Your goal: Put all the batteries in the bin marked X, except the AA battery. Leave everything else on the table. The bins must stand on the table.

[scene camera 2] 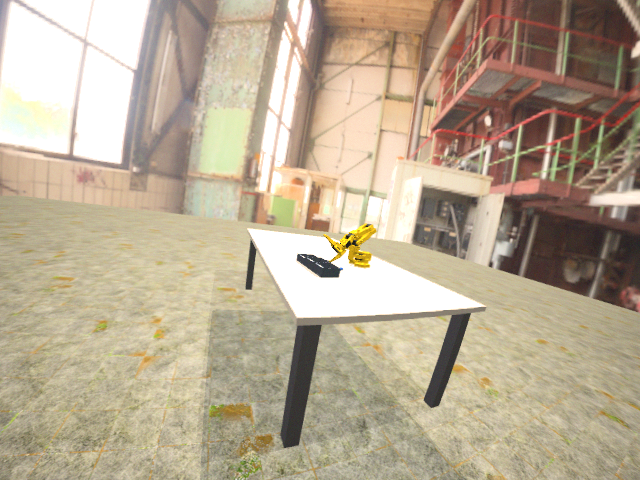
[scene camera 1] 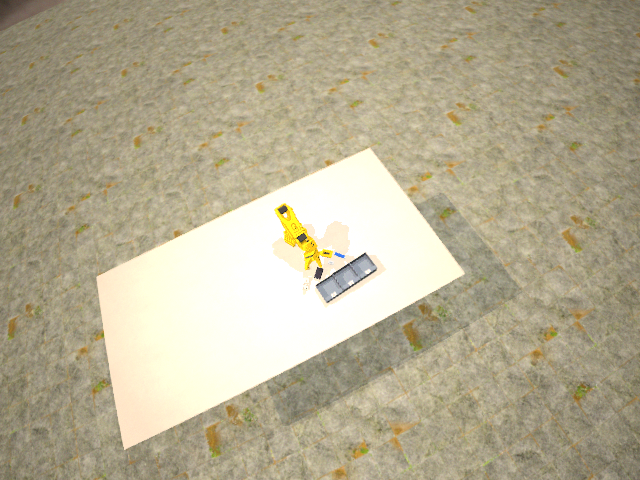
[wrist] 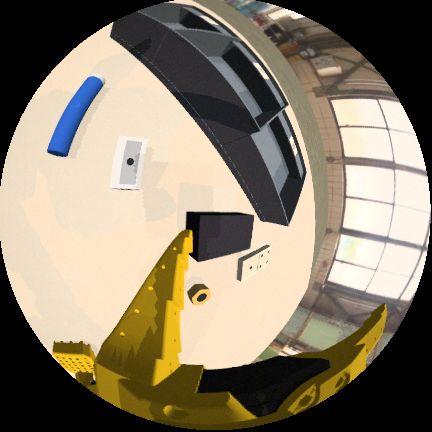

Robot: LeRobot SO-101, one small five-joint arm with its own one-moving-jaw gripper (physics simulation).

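Pixels of known places: hand, tool point: [scene camera 2: 329, 261] [scene camera 1: 320, 266] [wrist: 191, 237]; arm's base, link origin: [scene camera 2: 355, 264] [scene camera 1: 297, 239].
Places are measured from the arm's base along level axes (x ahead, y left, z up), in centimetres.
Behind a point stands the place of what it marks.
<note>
My gripper [scene camera 1: 314, 267] @(x 17.2, y 3.3, z 1.7 cm) [scene camera 2: 328, 248] [wrist: 287, 269] is wide open with nothing between its jaws. Its fixed jaw tip overlaps the left edge of a dark block [scene camera 1: 318, 272] @(x 19.0, y 1.4, z 1.7 cm) [wrist: 222, 236] @(x 18.6, y 1.8, z 1.7 cm) in the wrist view; contact cannot be told. The block shows no label or terminals. A blue cylinder with a white end [scene camera 1: 339, 255] @(x 16.2, y 12.8, z 1.2 cm) [wrist: 76, 117], like a battery, lies on the table. A small white box with a grey face and black dot [wrist: 129, 163] @(x 17.2, y 8.1, z 1.1 cm) lies between them. The X bin [scene camera 1: 371, 261] @(x 25.4, y 23.1, z 2.6 cm) [wrist: 135, 30] is the end bin farthest from the block; its letter is unreadable here.
Three joined dark bins [scene camera 2: 320, 265] @(x 26.4, y 15.1, z 2.5 cm) stand on the white table [scene camera 1: 206, 320] @(x 15.3, y -49.9, z 0.0 cm) [scene camera 2: 382, 294] @(x 12.1, y 40.3, z 0.0 cm), beyond the block in the wrist view. A white domino [wrist: 255, 262] @(x 20.3, y -5.0, z 0.7 cm) lies beside the block's right end, and a brass nut [wrist: 200, 295] @(x 14.7, y -1.3, z 0.9 cm) lies below the block in the wrist view.
</note>
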